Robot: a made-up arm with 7 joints.
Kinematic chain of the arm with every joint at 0, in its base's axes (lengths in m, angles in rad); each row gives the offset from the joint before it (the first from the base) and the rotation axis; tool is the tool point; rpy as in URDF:
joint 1: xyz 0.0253 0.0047 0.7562 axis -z
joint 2: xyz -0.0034 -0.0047 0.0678 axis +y
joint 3: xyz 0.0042 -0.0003 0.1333 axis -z
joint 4: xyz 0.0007 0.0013 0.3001 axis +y
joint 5: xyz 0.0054 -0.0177 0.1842 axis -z
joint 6: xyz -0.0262 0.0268 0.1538 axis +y
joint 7: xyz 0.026 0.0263 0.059 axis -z
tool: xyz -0.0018 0.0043 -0.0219 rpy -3.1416 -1.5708 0
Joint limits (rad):
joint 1: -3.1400..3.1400
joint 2: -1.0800..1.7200
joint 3: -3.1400..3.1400
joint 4: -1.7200..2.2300
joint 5: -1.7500..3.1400
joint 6: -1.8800..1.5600
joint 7: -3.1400..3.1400
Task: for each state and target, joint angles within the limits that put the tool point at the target. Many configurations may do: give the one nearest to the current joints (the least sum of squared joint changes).
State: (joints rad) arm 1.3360 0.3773 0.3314 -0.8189 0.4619 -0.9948 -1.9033
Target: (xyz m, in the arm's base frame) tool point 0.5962 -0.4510 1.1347
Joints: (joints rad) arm 0.8229 1.2829 0.5358 -0.3700 0.5515 -0.9404 -1.9042
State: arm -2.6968 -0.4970 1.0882 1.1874 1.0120 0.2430 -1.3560
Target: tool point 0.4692 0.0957 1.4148
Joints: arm -2.7354 -0.7238 1.1993 0.6958 1.0026 0.1504 -1.3597
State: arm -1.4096 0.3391 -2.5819 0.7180 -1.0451 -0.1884 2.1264
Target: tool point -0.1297 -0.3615 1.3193
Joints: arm -1.5328 -0.0611 -2.7016 1.4484 -0.9716 -0.1034 2.1324
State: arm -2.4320 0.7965 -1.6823 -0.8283 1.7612 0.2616 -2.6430
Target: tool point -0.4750 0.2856 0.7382
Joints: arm -3.1153 1.2096 -2.2295 -1.6637 1.8802 0.3895 -2.6560
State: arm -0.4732 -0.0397 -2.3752 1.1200 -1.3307 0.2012 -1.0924
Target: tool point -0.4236 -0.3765 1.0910
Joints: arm -0.9414 -0.5926 -2.7208 1.4025 -1.2678 0.2345 -1.0940
